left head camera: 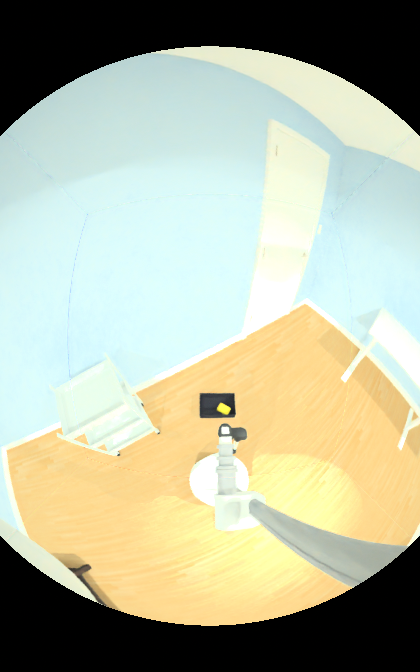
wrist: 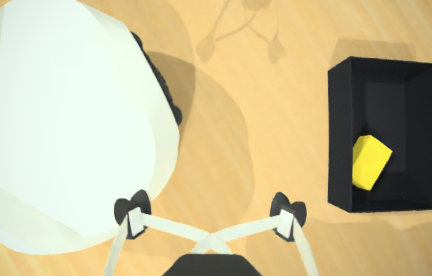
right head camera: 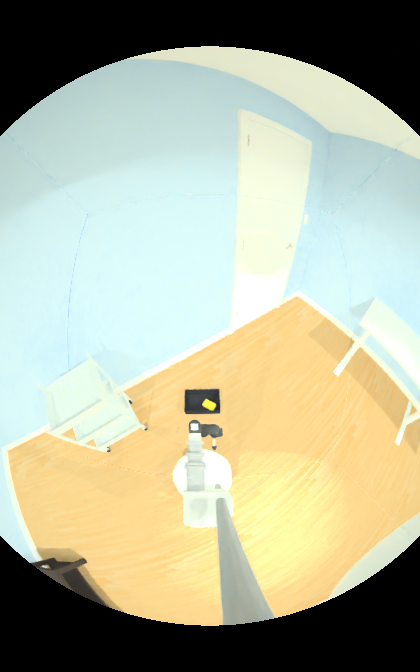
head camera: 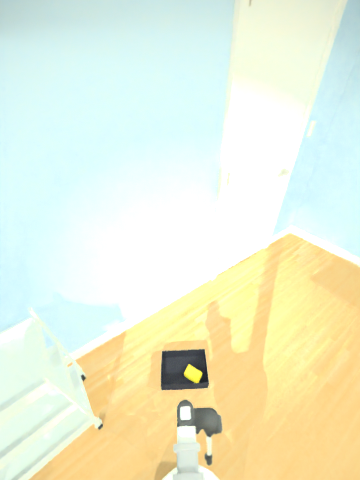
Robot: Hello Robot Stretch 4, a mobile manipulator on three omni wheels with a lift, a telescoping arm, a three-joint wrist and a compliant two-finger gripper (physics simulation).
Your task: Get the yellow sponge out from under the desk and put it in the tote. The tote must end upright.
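Places are measured from the robot's base along level axes (x right, y ahead, z up), in centimetres.
Pixels of known places: gripper, between the fingertips: (left head camera: 232, 441) (wrist: 210, 207) (head camera: 206, 436).
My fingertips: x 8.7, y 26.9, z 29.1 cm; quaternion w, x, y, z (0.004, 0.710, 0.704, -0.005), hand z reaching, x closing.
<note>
Ahead of a thing's pixels: the offset from my fingertips to its top centre. Level surfaces: height alone.
The yellow sponge {dx -2.6, dy +33.6, dz -27.0 cm} (head camera: 193, 373) (left head camera: 224, 409) (right head camera: 209, 404) (wrist: 370, 163) lies inside the black tote, near one wall. The tote {dx -8.4, dy +36.2, dz -21.8 cm} (head camera: 184, 387) (left head camera: 202, 406) (right head camera: 187, 402) (wrist: 340, 140) stands upright on the floor, and part of it is cut off at the right edge of the wrist view. My gripper (wrist: 210, 207) is open, with nothing between its fingertips. It hangs above the floor between the robot's base and the tote, apart from both tote and sponge. In the head view the fingers point down just in front of the tote.
The white robot base (wrist: 75, 125) (left head camera: 197, 480) (right head camera: 180, 477) is close beside the gripper. A pale shelved cart or rack stands at the left by the wall. A white desk {dz +40.2 cm} (left head camera: 397, 342) (right head camera: 387, 332) stands at the right wall. A dark piece of furniture (right head camera: 75, 580) is at the lower left.
</note>
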